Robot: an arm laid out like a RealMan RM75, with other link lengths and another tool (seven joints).
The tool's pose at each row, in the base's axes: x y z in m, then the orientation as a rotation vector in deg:
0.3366 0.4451 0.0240 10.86 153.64 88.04
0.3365 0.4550 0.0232 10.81 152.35 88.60
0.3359 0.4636 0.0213 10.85 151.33 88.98
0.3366 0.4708 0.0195 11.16 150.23 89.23
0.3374 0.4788 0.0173 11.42 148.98 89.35
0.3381 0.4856 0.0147 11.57 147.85 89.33
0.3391 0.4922 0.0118 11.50 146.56 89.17
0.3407 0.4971 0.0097 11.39 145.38 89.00
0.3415 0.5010 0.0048 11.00 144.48 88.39
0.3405 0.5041 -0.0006 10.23 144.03 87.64
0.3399 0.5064 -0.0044 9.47 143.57 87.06
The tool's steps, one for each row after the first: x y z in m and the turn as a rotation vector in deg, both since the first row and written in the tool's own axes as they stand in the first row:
0.0014 0.0043 0.0089 -0.78 -0.70 -0.38
0.0030 0.0069 0.0171 -1.37 -1.29 -0.64
0.0032 0.0090 0.0243 -1.92 -2.08 -0.81
0.0034 0.0112 0.0323 -2.46 -3.03 -1.10
0.0035 0.0124 0.0395 -2.88 -3.92 -1.43
0.0033 0.0133 0.0468 -3.31 -4.94 -2.00
0.0023 0.0140 0.0522 -3.69 -5.87 -2.55
0.0019 0.0118 0.0581 -3.72 -6.72 -3.29
0.0032 0.0086 0.0634 -3.51 -7.20 -4.13
0.0040 0.0065 0.0672 -3.39 -7.61 -4.93

